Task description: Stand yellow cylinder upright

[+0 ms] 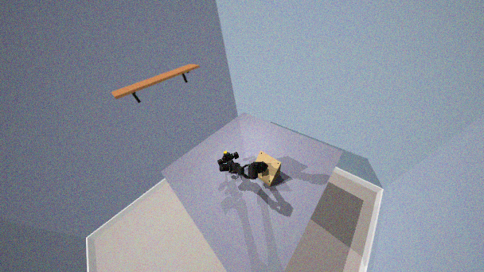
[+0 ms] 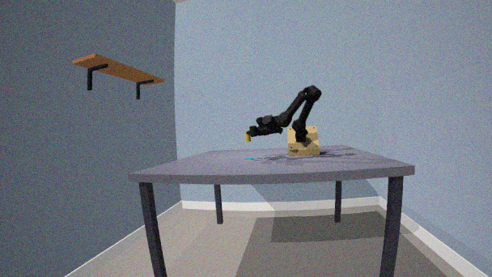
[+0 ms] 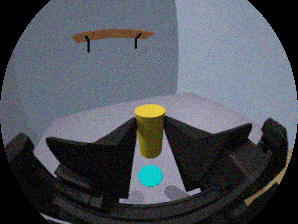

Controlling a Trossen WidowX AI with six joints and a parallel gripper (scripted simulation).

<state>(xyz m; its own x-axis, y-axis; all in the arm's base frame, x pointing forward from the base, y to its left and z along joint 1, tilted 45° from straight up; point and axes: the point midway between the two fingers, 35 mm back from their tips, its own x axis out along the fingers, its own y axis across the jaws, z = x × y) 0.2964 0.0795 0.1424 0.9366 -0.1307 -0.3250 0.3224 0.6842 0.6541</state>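
The cyan circle lies 160 mm below my gripper tip. Round my gripper tip: yellow cylinder: 20 mm below.
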